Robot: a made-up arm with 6 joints.
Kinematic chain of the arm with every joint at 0, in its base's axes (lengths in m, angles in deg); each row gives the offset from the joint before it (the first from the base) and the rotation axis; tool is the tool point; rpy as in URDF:
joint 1: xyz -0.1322 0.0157 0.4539 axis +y
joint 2: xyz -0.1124 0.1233 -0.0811 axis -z
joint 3: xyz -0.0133 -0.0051 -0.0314 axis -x
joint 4: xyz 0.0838 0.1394 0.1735 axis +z
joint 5: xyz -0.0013 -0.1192 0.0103 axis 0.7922 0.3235 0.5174
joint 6: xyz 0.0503 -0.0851 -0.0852 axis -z
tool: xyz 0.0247 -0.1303 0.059 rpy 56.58 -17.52 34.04
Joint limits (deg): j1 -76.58..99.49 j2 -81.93..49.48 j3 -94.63..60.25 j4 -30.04..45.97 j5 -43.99..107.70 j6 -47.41..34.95
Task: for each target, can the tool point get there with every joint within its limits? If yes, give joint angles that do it. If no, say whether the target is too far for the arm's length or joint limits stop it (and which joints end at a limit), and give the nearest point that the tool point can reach.
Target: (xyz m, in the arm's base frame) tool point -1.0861 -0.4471 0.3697
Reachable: no: too far | nearest point -0.5510 -0.1178 0.4169 | short by 0.630 m
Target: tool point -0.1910 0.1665 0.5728
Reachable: yes | joints -0.81 -70.65 46.87 -20.89 7.81 -3.63
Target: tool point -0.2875 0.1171 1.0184
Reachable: no: joint limits stop it (at a limit: joint 1, joint 2, joint 3, joint 4, joint 5) | nearest point -0.2778 0.0710 0.8984 | short by 0.129 m
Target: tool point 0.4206 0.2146 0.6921
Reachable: no: joint limits stop it (at a limit: joint 3, joint 4, joint 5) | nearest point 0.2158 0.1917 0.6039 | short by 0.224 m
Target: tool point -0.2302 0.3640 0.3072
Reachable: yes | joints 16.45 -62.65 37.84 19.84 71.76 -13.93
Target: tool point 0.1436 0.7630 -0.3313
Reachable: no: too far | nearest point -0.0272 0.4291 0.1548 | short by 0.614 m
